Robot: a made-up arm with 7 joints.
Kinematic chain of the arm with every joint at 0, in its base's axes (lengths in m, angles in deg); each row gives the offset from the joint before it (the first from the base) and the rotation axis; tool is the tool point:
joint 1: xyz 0 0 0.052 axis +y
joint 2: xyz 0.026 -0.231 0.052 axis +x
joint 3: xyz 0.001 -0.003 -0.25 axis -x
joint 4: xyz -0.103 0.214 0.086 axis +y
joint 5: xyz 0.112 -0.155 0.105 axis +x
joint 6: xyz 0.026 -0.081 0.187 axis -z
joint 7: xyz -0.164 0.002 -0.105 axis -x
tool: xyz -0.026 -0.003 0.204
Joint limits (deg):
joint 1: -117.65..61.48
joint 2: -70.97..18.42
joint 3: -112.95..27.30
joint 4: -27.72..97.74
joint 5: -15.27..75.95
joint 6: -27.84..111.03
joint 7: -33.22..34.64
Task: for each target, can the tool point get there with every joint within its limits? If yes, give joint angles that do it. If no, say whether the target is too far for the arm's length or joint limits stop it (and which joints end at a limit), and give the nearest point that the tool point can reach.
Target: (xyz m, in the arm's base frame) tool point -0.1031 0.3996 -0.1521
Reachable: no: joint limits stop it (at a limit: joint 1, joint 3, joint 4, joint 5) | nearest point -0.0832 0.1908 -0.0945 | short by 0.217 m
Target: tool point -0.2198 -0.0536 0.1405
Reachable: yes | joints -48.67 -53.09 -13.89 -5.49 9.38 51.12 6.40
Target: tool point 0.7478 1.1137 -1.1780
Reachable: no: too far | nearest point 0.2334 0.0912 -0.3319 | short by 1.423 m
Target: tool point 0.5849 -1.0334 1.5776
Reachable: no: too far | nearest point 0.1814 -0.6499 0.5252 | short by 1.191 m
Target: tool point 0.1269 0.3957 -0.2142
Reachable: no: joint limits stop it (at a limit: joint 2, joint 4, joint 5, joint 6, joint 7) | nearest point 0.1235 0.1686 -0.2071 | short by 0.227 m
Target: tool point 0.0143 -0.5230 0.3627
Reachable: yes | joints -23.56 -44.38 -78.15 31.58 4.08 30.43 25.05
